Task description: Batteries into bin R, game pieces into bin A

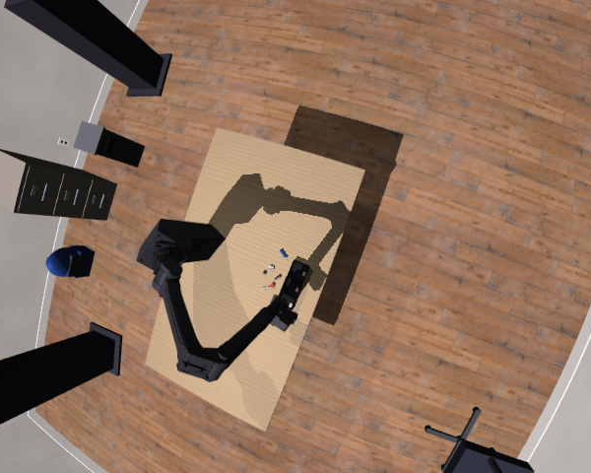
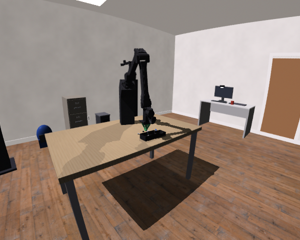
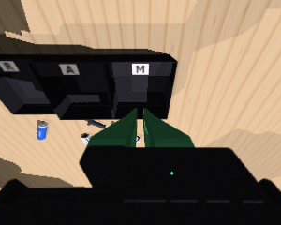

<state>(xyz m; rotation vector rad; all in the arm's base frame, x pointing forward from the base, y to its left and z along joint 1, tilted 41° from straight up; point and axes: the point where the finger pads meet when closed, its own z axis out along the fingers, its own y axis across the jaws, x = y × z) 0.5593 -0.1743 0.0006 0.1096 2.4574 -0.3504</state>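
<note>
Right now the black divided bin is 2 cm ahead of my hand, 8 cm to the left of it and 6 cm below it. The rest, counted from my hand: black bolt 6 cm behind, 11 cm to the left, 8 cm below; silver bolt 12 cm behind, 4 cm to the left, 8 cm below; red die 8 cm behind, 6 cm to the left, 7 cm below.
</note>
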